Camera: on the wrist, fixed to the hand. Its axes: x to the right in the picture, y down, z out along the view.
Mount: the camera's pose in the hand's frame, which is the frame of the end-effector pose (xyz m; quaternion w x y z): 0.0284 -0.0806 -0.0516 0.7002 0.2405 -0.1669 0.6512
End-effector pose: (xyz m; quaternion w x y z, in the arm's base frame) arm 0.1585 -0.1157 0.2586 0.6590 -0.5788 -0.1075 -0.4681
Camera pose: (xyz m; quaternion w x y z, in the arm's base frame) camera 0.0934 -0.1655 0.3156 0.8875 -0.3949 0.0791 0.2238
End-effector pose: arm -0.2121 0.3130 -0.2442 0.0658 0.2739 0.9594 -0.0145
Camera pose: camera -0.2846 0.2627 -0.1975 0.1498 0.8299 0.4789 -0.2437
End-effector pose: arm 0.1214 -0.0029 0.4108 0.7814 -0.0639 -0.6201 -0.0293
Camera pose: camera 0.1676 -0.0888 0.4320 0.4781 -0.2655 -0.5300 0.6481
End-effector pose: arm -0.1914 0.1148 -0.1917 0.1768 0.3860 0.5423 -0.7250
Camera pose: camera -0.2450 0.1952 -0.1665 0.5936 0.5449 -0.0755 -0.5874
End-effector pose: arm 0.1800 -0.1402 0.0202 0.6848 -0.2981 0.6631 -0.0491
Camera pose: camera 0.1614 -0.2369 0.0363 0.6938 0.3796 0.5323 0.3018
